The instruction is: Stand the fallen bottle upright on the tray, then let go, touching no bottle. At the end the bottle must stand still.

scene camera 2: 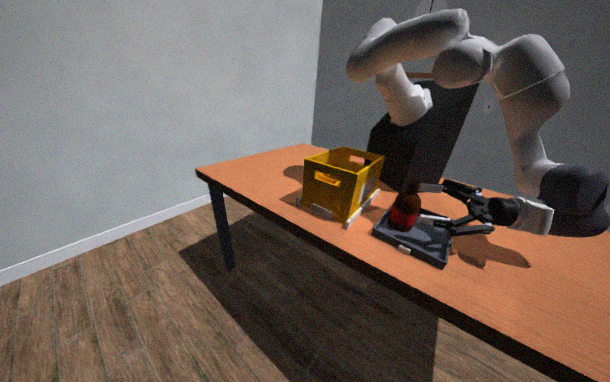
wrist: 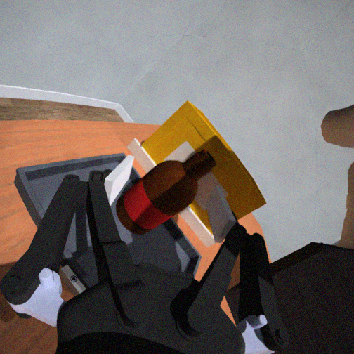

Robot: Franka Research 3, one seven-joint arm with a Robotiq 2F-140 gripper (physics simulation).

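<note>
The brown bottle [scene camera 2: 406, 212] [wrist: 160, 196] with a red label stands about upright at the crate-side end of the dark grey tray [scene camera 2: 424, 255] [wrist: 50, 187], neck up. A slight lean cannot be ruled out. My gripper [scene camera 2: 431, 204] [wrist: 171, 181] is open and comes in from the right in the scene view. In the wrist view its light fingertips lie on either side of the bottle, with a gap visible at the right one. Whether the left fingertip touches the bottle cannot be told. The bottle's base is partly hard to see in the dark.
A yellow crate [scene camera 2: 325, 192] [wrist: 172, 132] stands close past the bottle's end of the tray. Pale strips [scene camera 2: 362, 209] [wrist: 200, 227] run along its foot. A large dark block [scene camera 2: 425, 135] rises behind the table [scene camera 2: 250, 170]. The table's front edge runs near the tray.
</note>
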